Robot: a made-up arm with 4 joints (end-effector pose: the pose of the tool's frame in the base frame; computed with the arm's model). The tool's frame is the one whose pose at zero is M. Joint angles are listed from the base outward.
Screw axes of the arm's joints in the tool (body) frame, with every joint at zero. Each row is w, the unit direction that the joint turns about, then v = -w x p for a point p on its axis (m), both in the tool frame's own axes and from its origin. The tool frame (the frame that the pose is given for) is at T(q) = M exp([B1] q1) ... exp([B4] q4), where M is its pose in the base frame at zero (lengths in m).
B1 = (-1, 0, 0, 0, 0.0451, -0.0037)
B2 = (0, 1, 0, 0.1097, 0, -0.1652)
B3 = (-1, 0, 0, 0, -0.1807, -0.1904)
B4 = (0, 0, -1, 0.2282, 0.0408, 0)
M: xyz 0.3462 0.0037 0.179 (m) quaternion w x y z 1 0 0 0
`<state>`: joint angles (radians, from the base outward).
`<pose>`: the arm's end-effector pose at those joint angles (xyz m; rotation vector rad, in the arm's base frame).
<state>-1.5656 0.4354 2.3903 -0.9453</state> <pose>0.3385 -0.2827 -0.2205 -0.8608 0.2266 1.2974</pose>
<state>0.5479 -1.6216 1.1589 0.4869</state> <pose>0.1166 -0.1292 0.4578 -0.8582 -2.0260 -0.8164</pose>
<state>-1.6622 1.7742 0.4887 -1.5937</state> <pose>0.3520 0.1094 -0.2031 -1.4843 -0.0218 -2.4922</pose>
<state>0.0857 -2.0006 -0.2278 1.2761</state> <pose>-0.1087 -0.0579 0.3962 1.2659 -1.5523 -0.5183</pose>
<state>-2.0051 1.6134 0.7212 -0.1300</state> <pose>0.2089 0.2540 0.0660 1.0200 0.2932 1.7865</pose>
